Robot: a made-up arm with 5 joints. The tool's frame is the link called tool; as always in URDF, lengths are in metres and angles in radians.
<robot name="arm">
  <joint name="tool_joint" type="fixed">
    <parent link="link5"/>
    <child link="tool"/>
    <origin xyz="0.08 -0.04 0.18" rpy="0 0 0"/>
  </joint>
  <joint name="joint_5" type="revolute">
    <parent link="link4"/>
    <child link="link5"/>
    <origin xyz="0.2 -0.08 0.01" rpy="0 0 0"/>
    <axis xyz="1 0 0"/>
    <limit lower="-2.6" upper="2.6"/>
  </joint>
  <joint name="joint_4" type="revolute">
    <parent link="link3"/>
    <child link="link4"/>
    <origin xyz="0.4 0.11 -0.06" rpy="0 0 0"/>
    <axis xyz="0 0 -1"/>
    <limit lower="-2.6" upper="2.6"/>
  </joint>
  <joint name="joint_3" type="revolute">
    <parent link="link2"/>
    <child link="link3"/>
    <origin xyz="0.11 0.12 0.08" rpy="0 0 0"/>
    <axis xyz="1 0 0"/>
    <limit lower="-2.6" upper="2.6"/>
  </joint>
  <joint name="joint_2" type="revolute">
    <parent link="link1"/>
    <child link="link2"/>
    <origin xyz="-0.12 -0.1 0.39" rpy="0 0 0"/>
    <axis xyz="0 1 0"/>
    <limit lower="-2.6" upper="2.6"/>
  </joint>
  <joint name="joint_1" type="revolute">
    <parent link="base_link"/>
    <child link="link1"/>
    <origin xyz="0 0 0.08" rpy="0 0 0"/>
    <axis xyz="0 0 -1"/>
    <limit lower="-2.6" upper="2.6"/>
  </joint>
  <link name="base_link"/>
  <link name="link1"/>
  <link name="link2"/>
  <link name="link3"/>
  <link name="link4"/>
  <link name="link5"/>
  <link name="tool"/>
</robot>
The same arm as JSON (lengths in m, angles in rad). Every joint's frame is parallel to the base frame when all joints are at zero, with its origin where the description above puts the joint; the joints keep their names.
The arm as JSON. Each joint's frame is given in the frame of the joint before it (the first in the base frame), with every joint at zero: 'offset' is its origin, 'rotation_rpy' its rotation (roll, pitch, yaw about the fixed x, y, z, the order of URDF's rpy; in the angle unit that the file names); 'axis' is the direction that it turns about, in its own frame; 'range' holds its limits. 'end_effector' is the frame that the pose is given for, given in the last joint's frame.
{
  "length_unit": "m",
  "angle_unit": "rad",
  "chain": [
    {
      "id": "joint_1",
      "offset": [
        0.0,
        0.0,
        0.08
      ],
      "rotation_rpy": [
        0.0,
        0.0,
        0.0
      ],
      "axis": [
        0.0,
        0.0,
        -1.0
      ],
      "range": [
        -2.6,
        2.6
      ]
    },
    {
      "id": "joint_2",
      "offset": [
        -0.12,
        -0.1,
        0.39
      ],
      "rotation_rpy": [
        0.0,
        0.0,
        0.0
      ],
      "axis": [
        0.0,
        1.0,
        0.0
      ],
      "range": [
        -2.6,
        2.6
      ]
    },
    {
      "id": "joint_3",
      "offset": [
        0.11,
        0.12,
        0.08
      ],
      "rotation_rpy": [
        0.0,
        0.0,
        0.0
      ],
      "axis": [
        1.0,
        0.0,
        0.0
      ],
      "range": [
        -2.6,
        2.6
      ]
    },
    {
      "id": "joint_4",
      "offset": [
        0.4,
        0.11,
        -0.06
      ],
      "rotation_rpy": [
        0.0,
        0.0,
        0.0
      ],
      "axis": [
        0.0,
        0.0,
        -1.0
      ],
      "range": [
        -2.6,
        2.6
      ]
    },
    {
      "id": "joint_5",
      "offset": [
        0.2,
        -0.08,
        0.01
      ],
      "rotation_rpy": [
        0.0,
        0.0,
        0.0
      ],
      "axis": [
        1.0,
        0.0,
        0.0
      ],
      "range": [
        -2.6,
        2.6
      ]
    }
  ],
  "end_effector": {
    "offset": [
      0.08,
      -0.04,
      0.18
    ],
    "rotation_rpy": [
      0.0,
      0.0,
      0.0
    ]
  }
}

